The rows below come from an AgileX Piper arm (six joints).
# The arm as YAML. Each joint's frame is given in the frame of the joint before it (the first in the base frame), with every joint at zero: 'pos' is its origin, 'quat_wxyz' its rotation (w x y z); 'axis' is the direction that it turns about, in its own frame. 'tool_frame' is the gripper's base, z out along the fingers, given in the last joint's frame.
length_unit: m
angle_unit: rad
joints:
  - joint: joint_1
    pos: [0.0, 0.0, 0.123]
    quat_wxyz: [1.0, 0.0, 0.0, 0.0]
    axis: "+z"
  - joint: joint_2
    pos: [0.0, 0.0, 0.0]
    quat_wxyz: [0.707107, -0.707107, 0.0, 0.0]
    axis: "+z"
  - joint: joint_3
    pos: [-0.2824, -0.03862, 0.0]
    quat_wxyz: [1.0, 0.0, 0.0, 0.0]
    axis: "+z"
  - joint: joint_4
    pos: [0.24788, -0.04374, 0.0]
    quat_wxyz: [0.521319, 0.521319, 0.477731, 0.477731]
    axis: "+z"
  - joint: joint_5
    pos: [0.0, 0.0, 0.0]
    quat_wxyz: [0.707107, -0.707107, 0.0, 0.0]
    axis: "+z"
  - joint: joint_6
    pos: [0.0, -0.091, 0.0]
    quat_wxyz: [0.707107, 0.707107, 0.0, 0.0]
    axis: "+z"
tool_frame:
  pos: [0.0, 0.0, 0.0]
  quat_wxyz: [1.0, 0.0, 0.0, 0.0]
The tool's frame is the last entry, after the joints.
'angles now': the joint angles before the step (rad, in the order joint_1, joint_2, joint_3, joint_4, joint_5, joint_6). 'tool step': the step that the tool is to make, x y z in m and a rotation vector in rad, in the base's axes. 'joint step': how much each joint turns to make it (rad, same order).
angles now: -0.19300, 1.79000, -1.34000, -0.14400, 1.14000, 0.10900
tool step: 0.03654, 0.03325, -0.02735, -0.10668, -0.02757, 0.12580
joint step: 0.12900, 0.11999, -0.05500, -0.12600, -0.09499, 0.07100
